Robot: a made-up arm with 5 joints. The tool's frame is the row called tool.
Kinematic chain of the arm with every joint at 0, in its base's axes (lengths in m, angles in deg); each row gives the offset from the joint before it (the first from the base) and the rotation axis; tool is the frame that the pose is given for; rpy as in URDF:
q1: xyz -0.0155 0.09 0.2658 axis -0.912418 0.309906 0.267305
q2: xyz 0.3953 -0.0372 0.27 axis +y
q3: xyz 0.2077 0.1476 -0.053 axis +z
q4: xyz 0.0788 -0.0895 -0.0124 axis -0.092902 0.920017 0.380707
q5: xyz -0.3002 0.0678 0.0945 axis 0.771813 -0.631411 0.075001
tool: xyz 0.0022 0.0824 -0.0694 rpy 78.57 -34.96 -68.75
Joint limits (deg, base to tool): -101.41..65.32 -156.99..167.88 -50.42..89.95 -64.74..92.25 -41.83..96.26
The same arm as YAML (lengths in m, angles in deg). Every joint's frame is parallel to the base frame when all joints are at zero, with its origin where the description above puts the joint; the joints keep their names.
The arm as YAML. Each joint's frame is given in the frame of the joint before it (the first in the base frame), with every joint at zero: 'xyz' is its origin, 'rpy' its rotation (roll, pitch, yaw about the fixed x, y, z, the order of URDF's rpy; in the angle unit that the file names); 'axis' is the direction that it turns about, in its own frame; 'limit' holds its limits. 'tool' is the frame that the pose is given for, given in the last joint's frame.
units:
  length: m
  angle: deg
joints:
  - name: q1
    type: revolute
    origin:
      xyz: [-0.0155, 0.09, 0.2658]
      rpy: [0.0, 0.0, 0.0]
    axis: [-0.912418, 0.309906, 0.267305]
    limit:
      lower: -101.41
      upper: 65.32
  - name: q2
    type: revolute
    origin:
      xyz: [0.3953, -0.0372, 0.27]
      rpy: [0.0, 0.0, 0.0]
    axis: "+y"
    limit:
      lower: -156.99
      upper: 167.88
  - name: q3
    type: revolute
    origin:
      xyz: [0.2077, 0.1476, -0.053]
      rpy: [0.0, 0.0, 0.0]
    axis: "+z"
    limit:
      lower: -50.42
      upper: 89.95
  - name: q4
    type: revolute
    origin:
      xyz: [0.0788, -0.0895, -0.0124]
      rpy: [0.0, 0.0, 0.0]
    axis: [-0.092902, 0.920017, 0.380707]
    limit:
      lower: -64.74
      upper: 92.25
  - name: q5
    type: revolute
    origin:
      xyz: [-0.3002, 0.0678, 0.0945]
      rpy: [0.0, 0.0, 0.0]
    axis: [0.771813, -0.631411, 0.075001]
    limit:
      lower: -41.83
      upper: 96.26
tool:
  origin:
    xyz: [0.0022, 0.0824, -0.0694]
    rpy: [78.57, -34.96, -68.75]

